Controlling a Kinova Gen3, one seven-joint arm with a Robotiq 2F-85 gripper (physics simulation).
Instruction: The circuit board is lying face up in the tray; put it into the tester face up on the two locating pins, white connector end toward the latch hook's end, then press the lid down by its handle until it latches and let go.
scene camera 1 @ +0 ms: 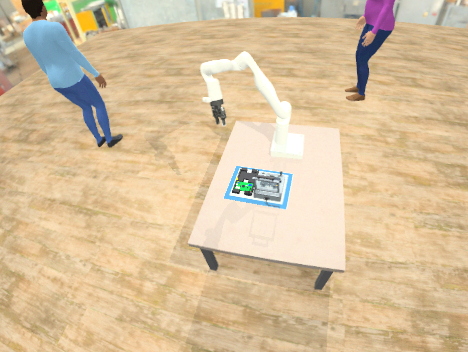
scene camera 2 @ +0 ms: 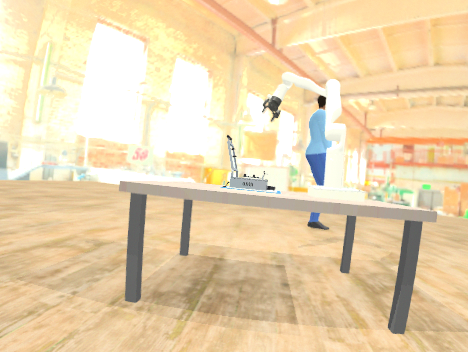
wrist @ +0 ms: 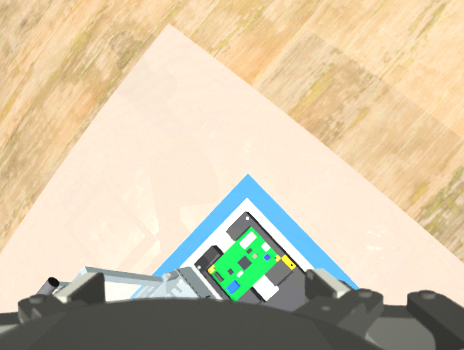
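Seen in the pictures: gripper, fingertip midpoint: (scene camera 1: pixel 221 125) (scene camera 2: pixel 266 117) (wrist: pixel 205 294); arm's base, link origin: (scene camera 1: pixel 280 141) (scene camera 2: pixel 332 187).
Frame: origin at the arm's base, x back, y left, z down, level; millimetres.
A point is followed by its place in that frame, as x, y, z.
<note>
The green circuit board (scene camera 1: pixel 244 186) {-452, -185, 35} (wrist: pixel 242 262) {-453, -191, 33} lies face up in the dark tray (wrist: pixel 295 290) {-360, -220, 37}, a white block near its upper end in the wrist view. The grey tester (scene camera 1: pixel 269 187) {-542, -4, -100} (scene camera 2: pixel 247 183) {-441, 70, 22} stands beside the tray. Its lid (scene camera 2: pixel 233 156) {-532, -5, -112} (wrist: pixel 120 277) {-534, -97, -129} stands open, nearly upright, with the dark handle (scene camera 2: pixel 229 137) {-564, -5, -211} (wrist: pixel 49 286) {-560, -66, -220} at its free end. A small upright part (scene camera 2: pixel 264 174) {-361, 39, -31} stands at the tester's opposite end. My gripper (scene camera 1: pixel 220 123) {-379, -303, -403} (scene camera 2: pixel 269 115) {-379, -303, -403} (wrist: pixel 205 294) {-379, -303, -403} is open and empty, high above table level and well away from the board. The locating pins are hidden in the wrist view.
A blue-edged white mat (scene camera 1: pixel 288 191) {-433, 105, 53} (wrist: pixel 247 186) {-540, -287, 53} lies under the tray and tester on the table (scene camera 1: pixel 315 220) {-625, 289, 55} (scene camera 2: pixel 165 189) {-717, 464, 69}. The white arm base (scene camera 1: pixel 295 146) {-37, 115, 7} stands on the table. Two people, in blue (scene camera 1: pixel 60 55) (scene camera 2: pixel 317 135) and purple (scene camera 1: pixel 380 17), stand on the floor away from the table.
</note>
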